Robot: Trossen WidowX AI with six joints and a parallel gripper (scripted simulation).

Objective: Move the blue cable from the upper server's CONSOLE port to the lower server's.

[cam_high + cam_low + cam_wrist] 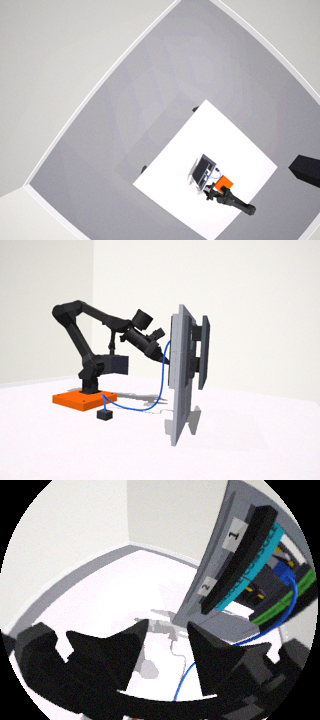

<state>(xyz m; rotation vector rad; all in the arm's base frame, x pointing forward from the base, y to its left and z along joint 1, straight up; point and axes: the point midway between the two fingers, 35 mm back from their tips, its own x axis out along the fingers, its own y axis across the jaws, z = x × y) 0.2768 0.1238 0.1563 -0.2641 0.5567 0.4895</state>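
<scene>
My gripper tip is 13 cm short of the blue plug, 11 cm to the left of it and 11 cm below it. From my gripper tip the other things lie so: small black block (9 cm behind, 24 cm to the right, 16 cm below).
</scene>
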